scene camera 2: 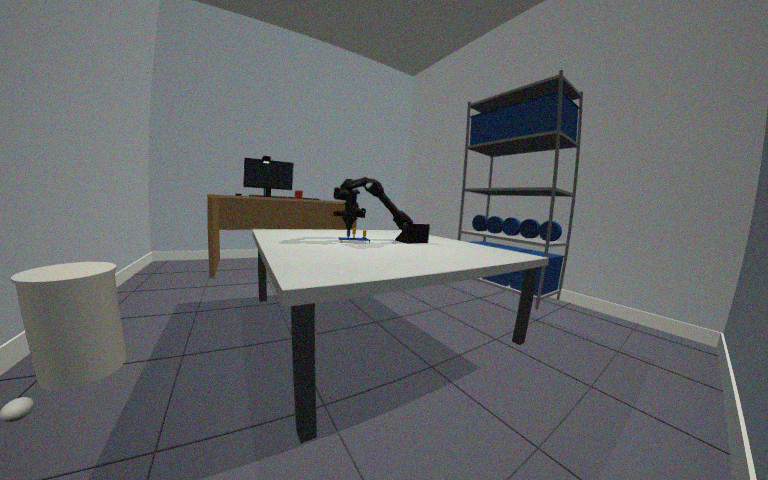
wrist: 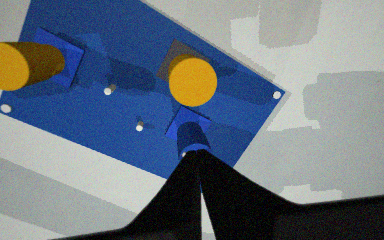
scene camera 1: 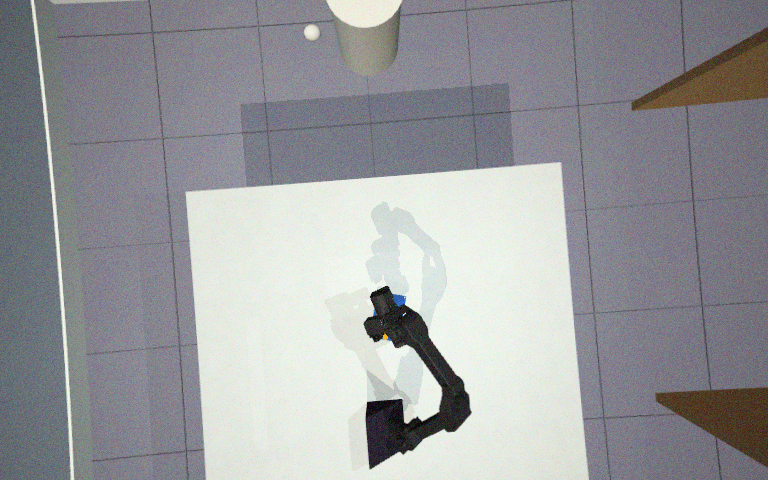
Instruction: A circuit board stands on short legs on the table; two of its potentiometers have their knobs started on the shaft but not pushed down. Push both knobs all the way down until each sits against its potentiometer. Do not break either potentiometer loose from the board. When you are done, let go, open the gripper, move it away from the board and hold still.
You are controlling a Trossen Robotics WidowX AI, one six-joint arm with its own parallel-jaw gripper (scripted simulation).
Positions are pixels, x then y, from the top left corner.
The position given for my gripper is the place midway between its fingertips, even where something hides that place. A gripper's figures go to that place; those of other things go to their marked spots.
Labels:
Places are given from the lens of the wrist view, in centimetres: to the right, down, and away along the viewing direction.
my gripper (wrist: 196,158): 0, 2, 11
blue knob (wrist: 190,136): 0, 1, 11

